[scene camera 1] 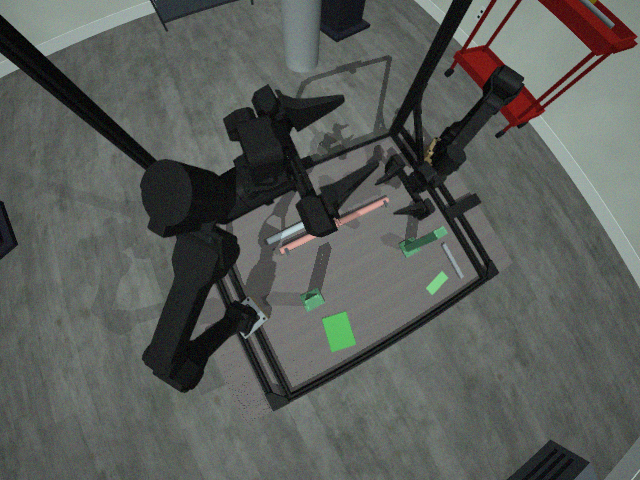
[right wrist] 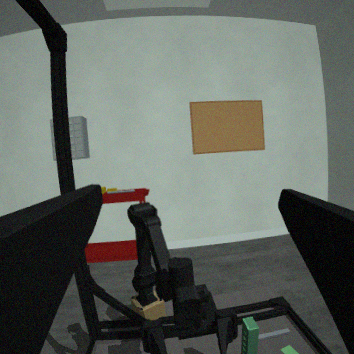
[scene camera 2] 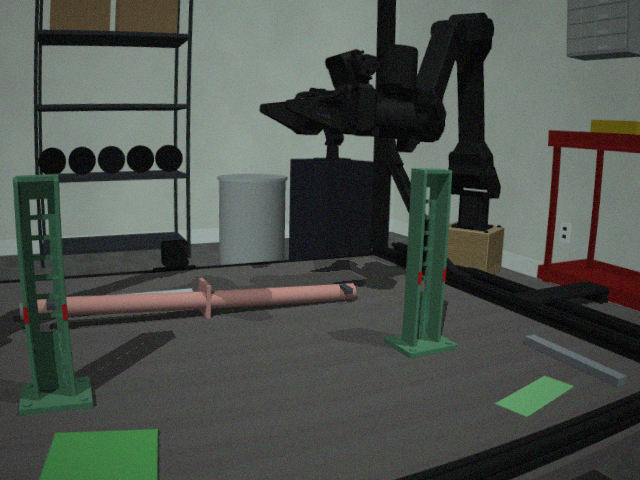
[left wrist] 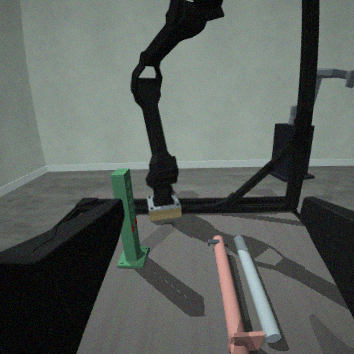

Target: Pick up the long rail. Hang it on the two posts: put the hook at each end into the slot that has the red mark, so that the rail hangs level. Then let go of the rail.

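Frame: origin at the left arm's base, x right, y ahead, z up, level; millimetres.
Seen in the pictures: left gripper, fingertip midpoint: (scene camera 1: 384,198) (scene camera 2: 272,106) (left wrist: 213,206); right gripper, fingertip midpoint: (scene camera 1: 360,129) (right wrist: 192,195); left arm's base at its link origin: (right wrist: 146,298) (scene camera 2: 472,227); right arm's base at its link origin: (scene camera 1: 246,317) (left wrist: 162,200).
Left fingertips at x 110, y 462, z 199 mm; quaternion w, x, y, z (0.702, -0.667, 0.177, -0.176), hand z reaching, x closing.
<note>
Offsets run from my left fingertips to a thing's top centre. "spot": to the spot under its first point.
The long pink rail {dx +87, dy +37, dz -240 mm} (scene camera 1: 363,211) (scene camera 2: 139,302) (left wrist: 228,290) lies on the table, with a small dark hook at each end and a flange at its middle. The left green post {dx +8, dy +318, dz -70 mm} (scene camera 1: 312,299) (scene camera 2: 46,356) (left wrist: 129,220) and the right green post {dx -200, dy -49, dz -70 mm} (scene camera 1: 423,241) (scene camera 2: 416,248) (right wrist: 250,335) stand upright, with red marks on their sides. My left gripper (scene camera 1: 386,196) (scene camera 2: 283,119) (left wrist: 213,206) is open and empty, raised above the table near the rail's right end. My right gripper (scene camera 1: 360,130) (right wrist: 192,195) is open and empty, high up; its arm hides part of the rail in scene camera 1.
A pale blue bar {dx +197, dy +128, dz -261 mm} (scene camera 1: 284,234) (left wrist: 255,287) lies close beside the rail. A large green patch {spot: dx -130, dy +360, dz -283 mm} (scene camera 1: 338,331) (scene camera 2: 103,454), a small green patch {spot: dx -366, dy +12, dz -286 mm} (scene camera 1: 437,283) (scene camera 2: 535,395) and a grey bar {dx -380, dy -101, dz -276 mm} (scene camera 1: 452,260) (scene camera 2: 573,359) lie near the posts. A black frame (scene camera 1: 382,343) edges the table.
</note>
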